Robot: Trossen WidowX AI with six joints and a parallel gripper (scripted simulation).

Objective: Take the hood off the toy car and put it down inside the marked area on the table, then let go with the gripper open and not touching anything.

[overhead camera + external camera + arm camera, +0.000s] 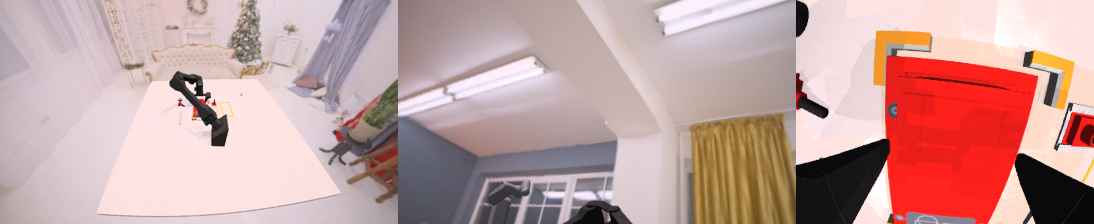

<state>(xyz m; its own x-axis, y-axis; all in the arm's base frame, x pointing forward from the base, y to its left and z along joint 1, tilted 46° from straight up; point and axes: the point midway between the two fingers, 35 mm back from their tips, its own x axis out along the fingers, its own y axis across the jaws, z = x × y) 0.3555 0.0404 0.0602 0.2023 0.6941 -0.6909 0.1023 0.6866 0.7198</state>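
Right now the red hood is right at my gripper tip. Round my gripper tip: wheel (17 cm to the left, 12 cm ahead, 3 cm below); thin white stick (17 cm to the left, 12 cm behind, 3 cm below).
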